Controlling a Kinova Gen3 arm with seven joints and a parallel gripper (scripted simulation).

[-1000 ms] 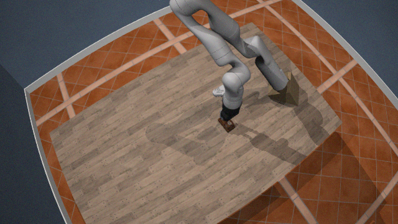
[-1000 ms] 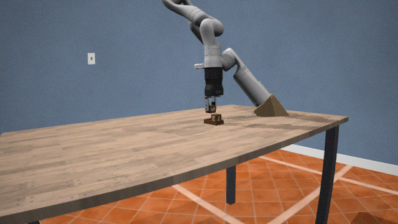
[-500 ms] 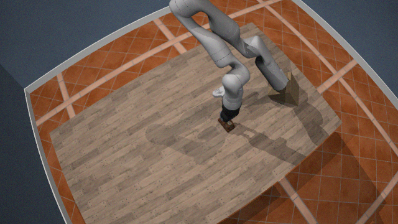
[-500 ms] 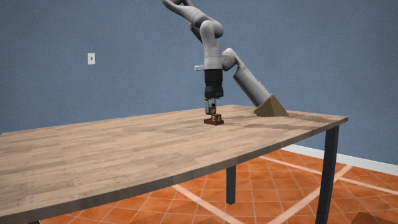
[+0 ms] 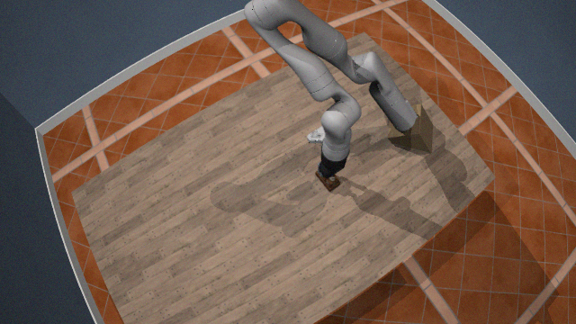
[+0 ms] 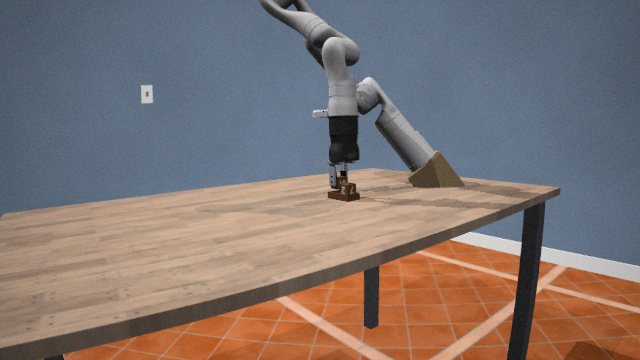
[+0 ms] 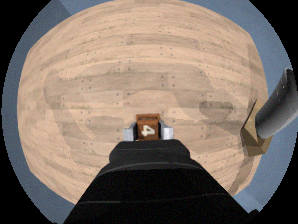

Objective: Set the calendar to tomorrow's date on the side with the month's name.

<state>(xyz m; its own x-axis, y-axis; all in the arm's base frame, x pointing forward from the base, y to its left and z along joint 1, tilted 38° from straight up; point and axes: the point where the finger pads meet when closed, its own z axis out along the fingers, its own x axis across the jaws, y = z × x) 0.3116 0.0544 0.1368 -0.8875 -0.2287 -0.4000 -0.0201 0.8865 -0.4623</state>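
Now: the dark brown calendar tray 20 mm to the left of my hand and 40 mm below it.
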